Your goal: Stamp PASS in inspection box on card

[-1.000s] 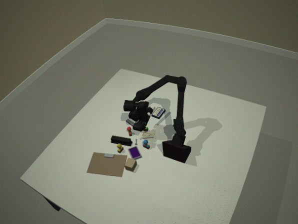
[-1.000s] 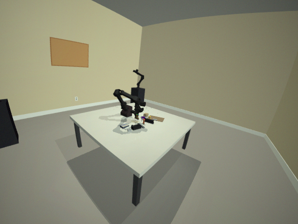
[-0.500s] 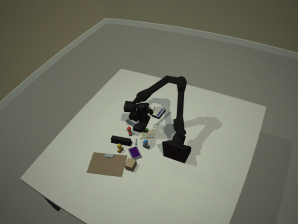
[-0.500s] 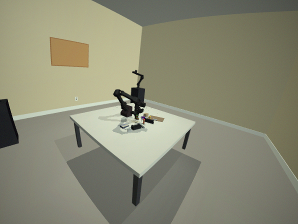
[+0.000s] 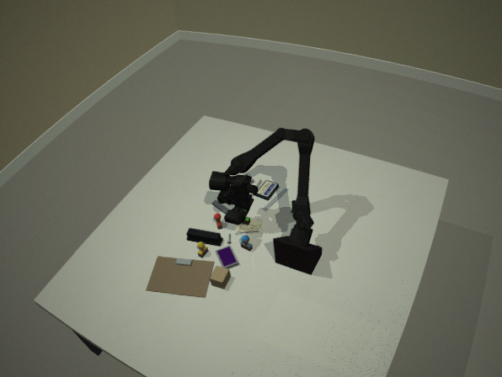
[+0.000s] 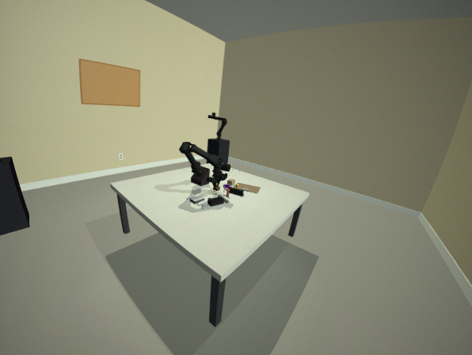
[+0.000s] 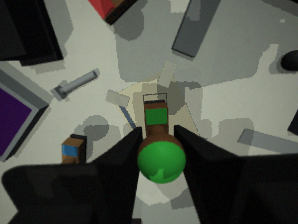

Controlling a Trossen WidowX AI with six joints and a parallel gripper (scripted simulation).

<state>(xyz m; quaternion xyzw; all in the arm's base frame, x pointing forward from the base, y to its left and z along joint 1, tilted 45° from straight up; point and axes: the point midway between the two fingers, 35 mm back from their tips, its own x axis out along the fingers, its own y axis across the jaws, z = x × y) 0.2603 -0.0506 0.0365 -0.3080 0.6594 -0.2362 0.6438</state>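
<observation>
Right now my gripper tip is 10 mm past the cream card, 10 mm to the left of it and 50 mm above it. Round my gripper tip: red stamp (100 mm ahead, 40 mm to the left, 30 mm below); then green-knobbed stamp (right at my gripper tip); then bolt (20 mm ahead, 90 mm to the left, 40 mm below).
</observation>
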